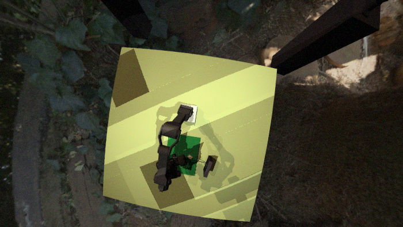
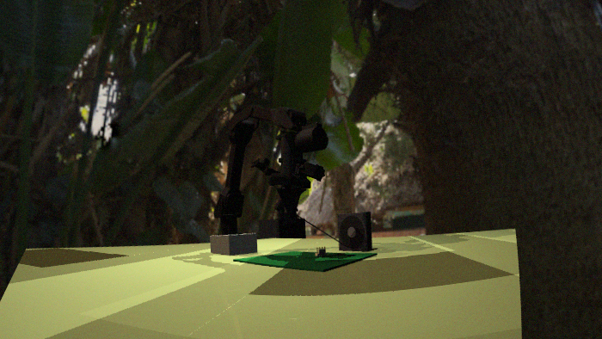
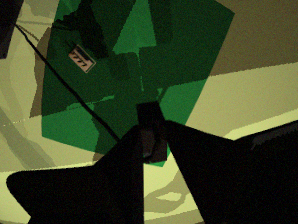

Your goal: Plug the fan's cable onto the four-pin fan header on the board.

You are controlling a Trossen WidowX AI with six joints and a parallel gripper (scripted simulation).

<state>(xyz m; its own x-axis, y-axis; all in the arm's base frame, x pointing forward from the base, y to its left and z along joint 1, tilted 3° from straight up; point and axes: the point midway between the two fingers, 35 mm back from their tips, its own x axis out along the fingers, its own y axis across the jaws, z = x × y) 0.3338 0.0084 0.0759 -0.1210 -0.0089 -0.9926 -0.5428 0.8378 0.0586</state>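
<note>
The green board lies 13 cm below my gripper tip, 3 cm to the left of it and 1 cm ahead of it. Round my gripper tip: dark plug 1 cm below, 1 cm behind; then four-pin header 12 cm below, 10 cm to the left; then black fan 23 cm to the left, 6 cm below, 1 cm ahead.
</note>
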